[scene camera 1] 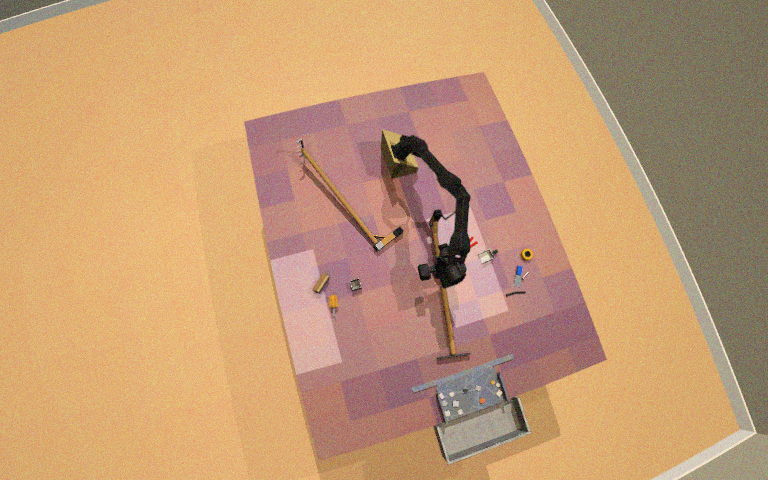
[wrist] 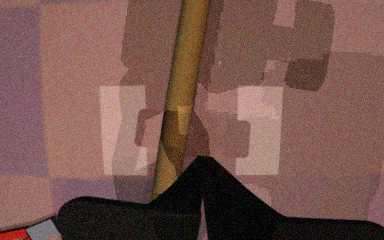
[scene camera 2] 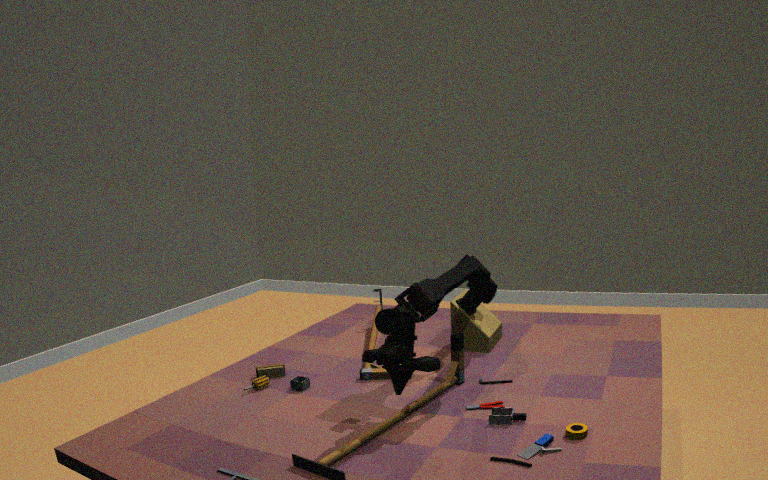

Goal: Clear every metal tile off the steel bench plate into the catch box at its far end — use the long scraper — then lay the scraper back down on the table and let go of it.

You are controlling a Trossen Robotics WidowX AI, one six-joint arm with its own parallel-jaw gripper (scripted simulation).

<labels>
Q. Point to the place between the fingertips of my gripper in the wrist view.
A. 203,162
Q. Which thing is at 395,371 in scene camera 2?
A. My gripper.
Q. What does my gripper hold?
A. Nothing.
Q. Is my gripper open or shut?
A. Shut.
</labels>
